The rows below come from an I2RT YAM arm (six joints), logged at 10 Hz.
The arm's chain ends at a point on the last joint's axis. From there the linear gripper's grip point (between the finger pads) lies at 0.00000 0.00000 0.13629 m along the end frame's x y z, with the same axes.
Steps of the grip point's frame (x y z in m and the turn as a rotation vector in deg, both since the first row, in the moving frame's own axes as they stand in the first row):
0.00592 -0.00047 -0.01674 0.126 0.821 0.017
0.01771 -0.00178 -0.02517 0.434 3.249 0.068
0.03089 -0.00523 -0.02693 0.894 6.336 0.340
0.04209 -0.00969 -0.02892 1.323 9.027 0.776
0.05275 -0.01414 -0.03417 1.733 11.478 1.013
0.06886 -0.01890 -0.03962 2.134 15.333 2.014
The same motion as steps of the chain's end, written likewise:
0.00397 -0.00017 -0.01673 0.126 0.821 0.017
0.00999 -0.00075 -0.02495 0.434 3.249 0.068
0.01584 -0.00315 -0.02608 0.894 6.336 0.340
0.02069 -0.00670 -0.02720 1.323 9.027 0.776
0.02560 -0.01029 -0.03138 1.733 11.478 1.013
0.03275 -0.01452 -0.03468 2.134 15.333 2.014

